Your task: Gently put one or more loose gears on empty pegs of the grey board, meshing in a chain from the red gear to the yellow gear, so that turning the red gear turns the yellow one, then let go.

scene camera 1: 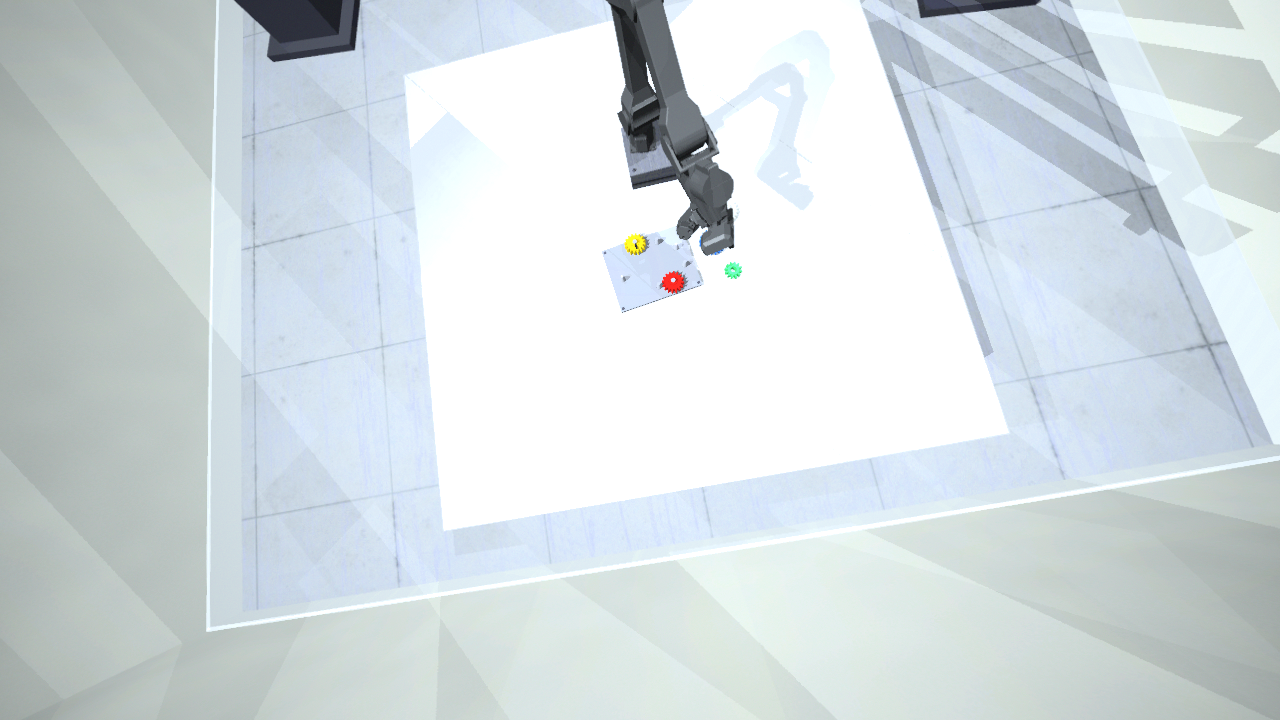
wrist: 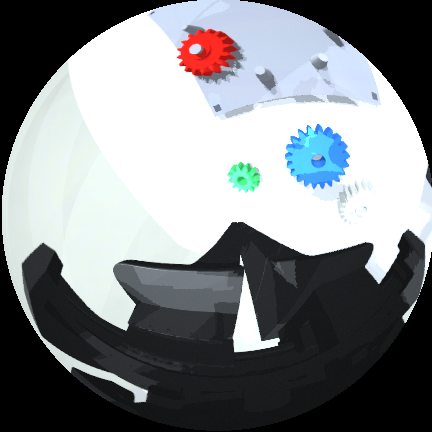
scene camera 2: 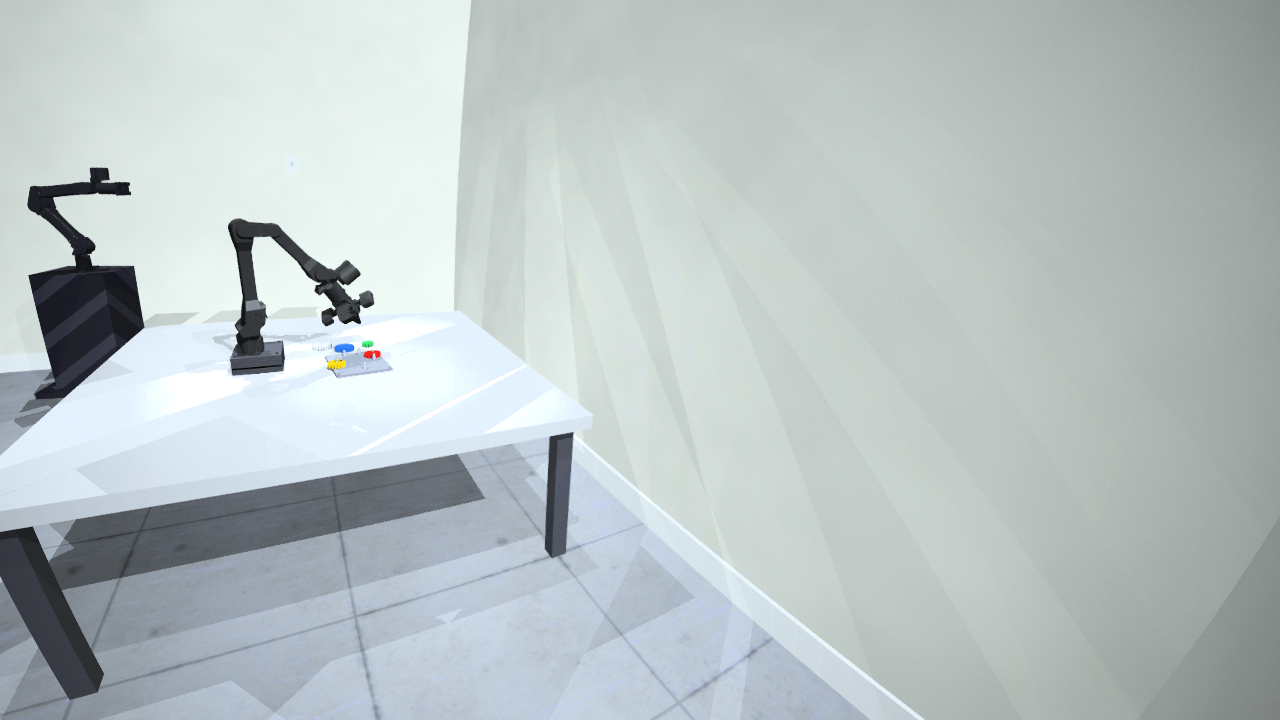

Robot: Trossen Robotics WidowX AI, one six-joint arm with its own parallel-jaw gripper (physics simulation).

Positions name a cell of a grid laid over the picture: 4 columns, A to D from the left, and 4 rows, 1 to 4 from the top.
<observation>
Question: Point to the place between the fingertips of the gripper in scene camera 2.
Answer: B2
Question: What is the gripper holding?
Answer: Nothing.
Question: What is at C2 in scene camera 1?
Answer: A grey board.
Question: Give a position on a small green gear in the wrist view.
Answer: C2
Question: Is the gripper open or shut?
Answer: Shut.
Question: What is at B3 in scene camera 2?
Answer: A grey board.
</observation>
